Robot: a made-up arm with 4 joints.
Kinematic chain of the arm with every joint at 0, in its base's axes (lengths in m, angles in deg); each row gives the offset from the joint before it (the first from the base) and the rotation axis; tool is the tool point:
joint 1: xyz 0 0 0.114 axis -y
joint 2: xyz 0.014 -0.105 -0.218 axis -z
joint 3: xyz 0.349 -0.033 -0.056 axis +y
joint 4: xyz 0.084 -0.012 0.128 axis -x
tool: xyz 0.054 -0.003 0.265
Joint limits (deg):
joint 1: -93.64..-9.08
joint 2: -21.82..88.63
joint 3: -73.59..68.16
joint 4: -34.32..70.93
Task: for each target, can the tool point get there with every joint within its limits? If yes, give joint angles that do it. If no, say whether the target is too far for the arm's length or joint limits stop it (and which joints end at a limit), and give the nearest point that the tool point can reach.
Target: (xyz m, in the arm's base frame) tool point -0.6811 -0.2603 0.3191
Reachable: no: joint limits stop it (at a limit: joint 1, joint 2, joint 4) | nearest point -0.1690 -0.2742 0.1904 | short by 0.528 m
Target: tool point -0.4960 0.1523 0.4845
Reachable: no: joint limits stop it (at a limit: joint 2, joint 3, joint 4) | nearest point -0.1496 -0.1666 0.2258 | short by 0.537 m
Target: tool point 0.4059 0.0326 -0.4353
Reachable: yes | joints -40.96 2.25 41.88 52.41
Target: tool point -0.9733 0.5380 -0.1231
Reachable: no: too far | nearest point -0.3521 0.3086 -0.3616 | short by 0.704 m
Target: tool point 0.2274 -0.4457 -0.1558
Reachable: yes | joints -69.82 32.58 -5.28 -14.91
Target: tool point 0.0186 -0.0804 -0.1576
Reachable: yes | joints -83.96 37.16 -57.59 56.96
